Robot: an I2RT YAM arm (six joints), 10 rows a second.
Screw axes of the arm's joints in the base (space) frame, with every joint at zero. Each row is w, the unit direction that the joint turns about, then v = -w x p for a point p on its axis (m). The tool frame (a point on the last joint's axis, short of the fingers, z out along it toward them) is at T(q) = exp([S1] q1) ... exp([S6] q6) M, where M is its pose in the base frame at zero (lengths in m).
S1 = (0, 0, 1, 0.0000, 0.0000, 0.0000)
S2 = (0, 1, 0, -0.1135, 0.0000, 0.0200)
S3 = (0, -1, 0, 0.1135, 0.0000, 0.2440)
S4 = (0, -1, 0, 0.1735, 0.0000, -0.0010)
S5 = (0, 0, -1, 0.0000, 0.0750, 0.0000)
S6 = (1, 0, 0, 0.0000, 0.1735, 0.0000)
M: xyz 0.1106 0.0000 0.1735 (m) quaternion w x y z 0.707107 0 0.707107 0
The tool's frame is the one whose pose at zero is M.
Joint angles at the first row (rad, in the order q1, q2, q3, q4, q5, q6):
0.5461, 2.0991, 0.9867, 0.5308, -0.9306, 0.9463
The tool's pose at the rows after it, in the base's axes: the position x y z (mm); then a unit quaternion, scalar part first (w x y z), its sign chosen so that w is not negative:
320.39 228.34 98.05 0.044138 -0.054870 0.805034 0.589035
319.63 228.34 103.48 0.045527 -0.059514 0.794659 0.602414
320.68 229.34 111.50 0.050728 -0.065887 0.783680 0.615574
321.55 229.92 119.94 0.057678 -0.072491 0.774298 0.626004
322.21 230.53 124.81 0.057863 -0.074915 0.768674 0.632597
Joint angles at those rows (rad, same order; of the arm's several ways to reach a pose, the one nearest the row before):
0.5457, 2.0926, 0.9669, 0.5823, -0.9466, 0.9722
0.5457, 2.0827, 0.9562, 0.6315, -0.9661, 1.0027
0.5457, 2.0712, 0.9558, 0.6750, -0.9813, 1.0313
0.5453, 2.0567, 0.9562, 0.7078, -0.9913, 1.0519
0.5453, 2.0499, 0.9588, 0.7254, -1.0008, 1.0706

